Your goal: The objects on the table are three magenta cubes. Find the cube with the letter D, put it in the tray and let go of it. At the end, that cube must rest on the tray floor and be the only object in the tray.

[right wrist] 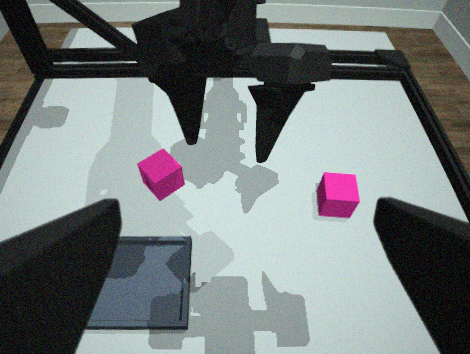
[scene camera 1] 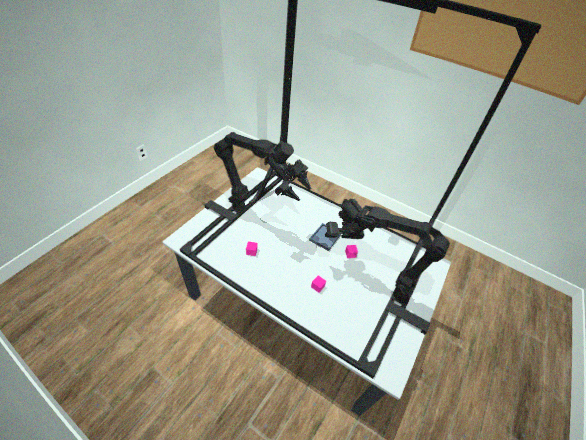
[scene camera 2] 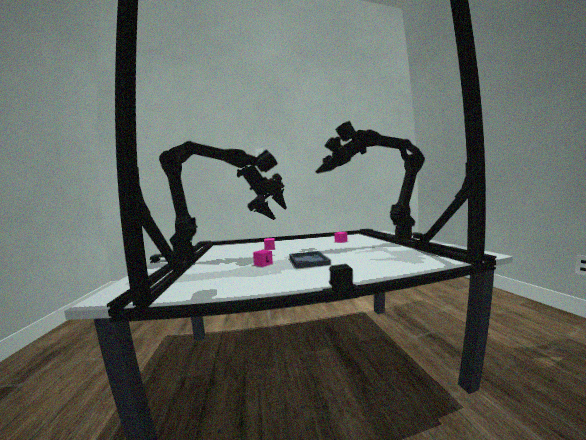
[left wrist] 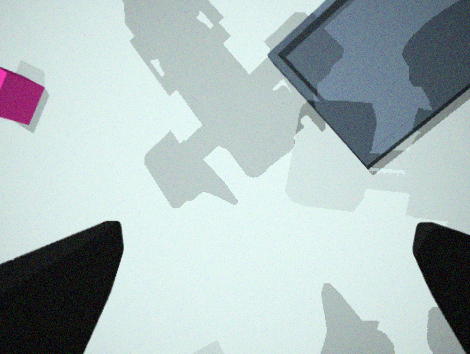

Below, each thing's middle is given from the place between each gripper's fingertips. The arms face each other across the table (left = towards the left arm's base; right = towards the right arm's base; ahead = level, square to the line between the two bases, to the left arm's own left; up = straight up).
Labels:
Right now the dark tray (left wrist: 375, 80) is 12 cm behind my right hand, 9 cm to the left of it and 31 cm below it.
Right now the dark tray is 15 cm below my left hand, 11 cm behind it and 7 cm to the right of it.

